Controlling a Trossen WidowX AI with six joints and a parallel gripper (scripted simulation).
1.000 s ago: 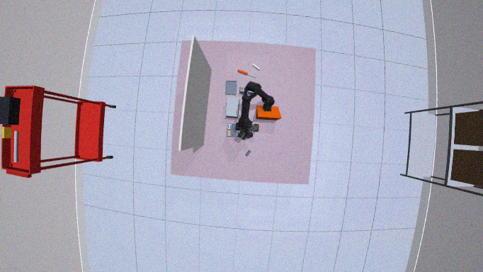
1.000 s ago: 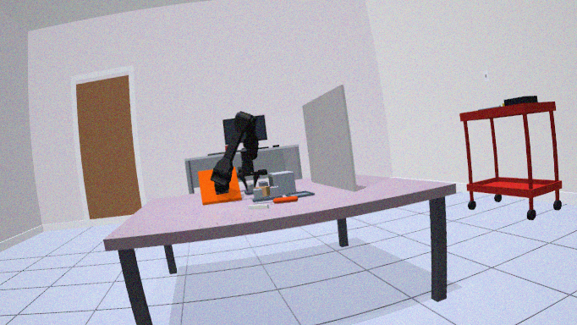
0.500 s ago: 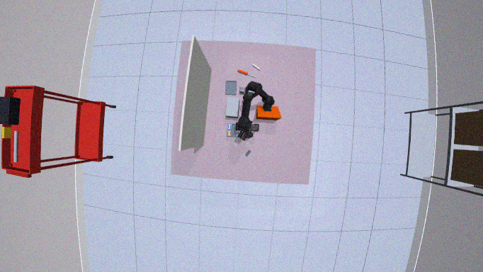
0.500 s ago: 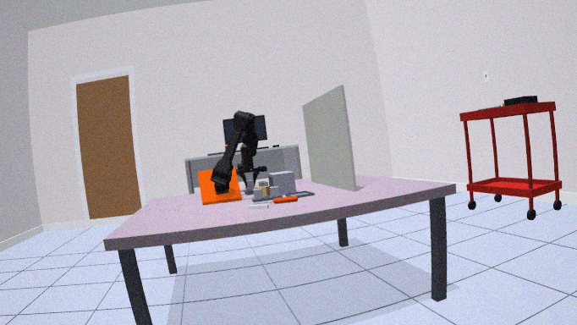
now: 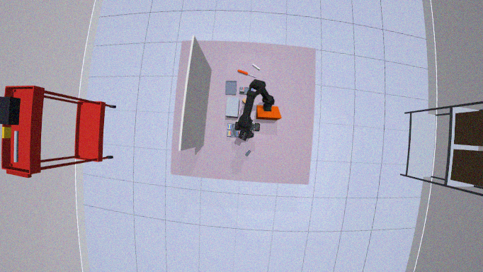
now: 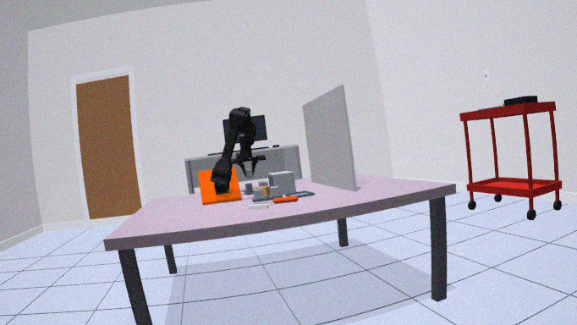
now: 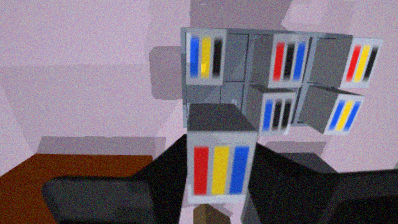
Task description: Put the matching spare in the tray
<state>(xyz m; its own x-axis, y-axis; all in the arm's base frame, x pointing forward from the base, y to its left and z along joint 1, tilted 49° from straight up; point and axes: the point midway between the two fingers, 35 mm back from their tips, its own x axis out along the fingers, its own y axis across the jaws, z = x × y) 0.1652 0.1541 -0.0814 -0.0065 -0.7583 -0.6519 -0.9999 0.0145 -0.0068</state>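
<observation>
Now: the flat tray 16 cm ahead of my gripper tip, 36 cm to the right of it and 9 cm below it. Round my gripper tip: small dark piece (2 cm behind, 23 cm to the left, 9 cm below); small brown block (2 cm ahead, 22 cm to the right, 7 cm below); grey mounted unit (13 cm ahead, 15 cm to the right, 4 cm below).
</observation>
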